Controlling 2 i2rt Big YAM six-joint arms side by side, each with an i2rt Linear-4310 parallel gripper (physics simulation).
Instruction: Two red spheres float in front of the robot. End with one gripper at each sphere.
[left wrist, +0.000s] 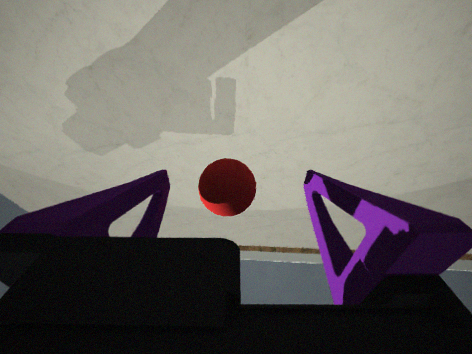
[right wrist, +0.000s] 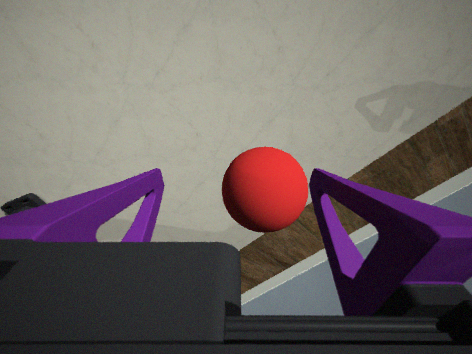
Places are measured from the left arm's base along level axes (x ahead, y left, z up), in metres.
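Pixels of known places: left gripper, fingertip midpoint: (left wrist: 236, 177).
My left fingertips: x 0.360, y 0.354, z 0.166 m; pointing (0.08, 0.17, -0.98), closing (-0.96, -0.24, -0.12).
Ahead of a thing's pixels: the offset from my left fingertips to its top centre. Level surfaces: height alone.
In the left wrist view a dark-shaded red sphere {0.004 m ahead, 0.007 m left, 0.024 m up} (left wrist: 227, 187) shows between the two purple fingertips, a little nearer the left finger in the picture. My left gripper (left wrist: 236, 177) is wide open and not touching it. In the right wrist view a bright red sphere {0.474 m ahead, 0.779 m right, 0.188 m up} (right wrist: 265, 189), larger in the picture, shows between the fingertips, close beside the right finger and farther from the left one. My right gripper (right wrist: 236, 176) is wide open. How far each sphere lies in depth from the fingertips is hard to tell.
A pale marbled surface {0.166 m down} (left wrist: 350, 90) (right wrist: 200, 75) lies behind the spheres, with arm shadows on it. A brown wooden strip (right wrist: 410, 150) and a blue-grey area (left wrist: 285, 282) lie past its edge. A small dark object (right wrist: 22, 202) shows at the left of the right wrist view.
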